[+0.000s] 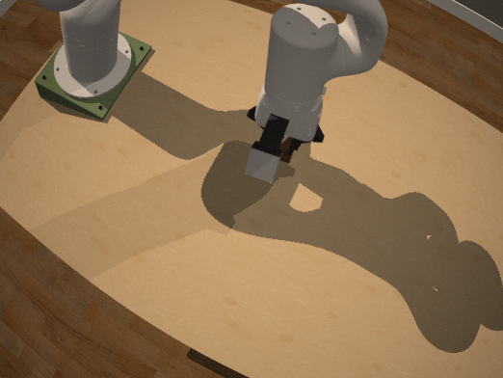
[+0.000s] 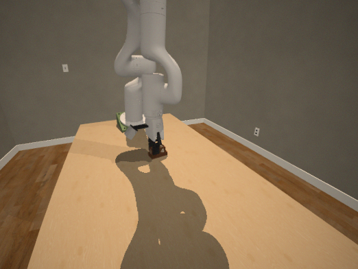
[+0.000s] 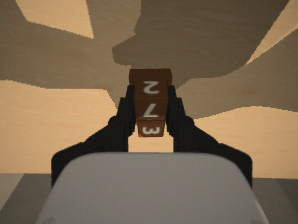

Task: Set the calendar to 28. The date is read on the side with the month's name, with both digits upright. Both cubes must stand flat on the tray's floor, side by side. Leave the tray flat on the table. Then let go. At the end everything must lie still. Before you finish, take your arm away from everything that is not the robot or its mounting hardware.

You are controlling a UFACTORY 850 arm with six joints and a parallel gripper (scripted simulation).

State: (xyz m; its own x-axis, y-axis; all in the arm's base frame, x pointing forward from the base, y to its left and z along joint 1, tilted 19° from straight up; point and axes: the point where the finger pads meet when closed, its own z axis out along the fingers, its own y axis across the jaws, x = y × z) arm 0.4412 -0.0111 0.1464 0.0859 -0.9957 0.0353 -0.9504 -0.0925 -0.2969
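My hand is 3 cm above the tray and 2 cm to the right of it.
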